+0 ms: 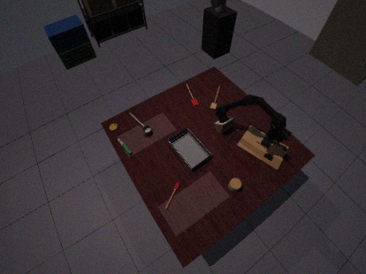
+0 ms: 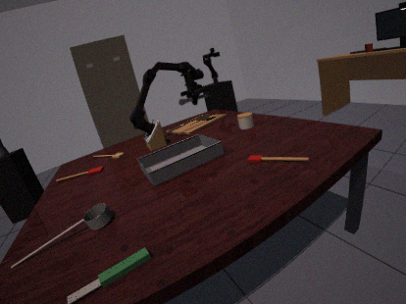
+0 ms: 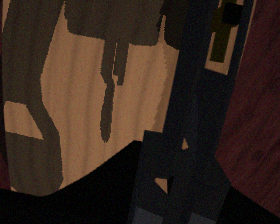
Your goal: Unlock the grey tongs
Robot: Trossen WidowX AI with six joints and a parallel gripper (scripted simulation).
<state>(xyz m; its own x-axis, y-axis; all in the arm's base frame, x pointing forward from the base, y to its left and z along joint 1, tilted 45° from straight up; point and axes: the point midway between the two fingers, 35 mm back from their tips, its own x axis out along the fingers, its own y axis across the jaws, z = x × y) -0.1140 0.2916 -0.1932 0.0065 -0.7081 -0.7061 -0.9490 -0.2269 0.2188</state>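
Now: gripper tip 40 mm past the wooden board, 10 mm to the left of it and 130 mm above it. From my gripper tip the other things lie so: grey roasting tin (470 mm ahead, 330 mm to the right, 110 mm below); round tub (370 mm ahead, 100 mm to the left, 100 mm below); green-handled knife (890 mm ahead, 660 mm to the right, 130 mm below).
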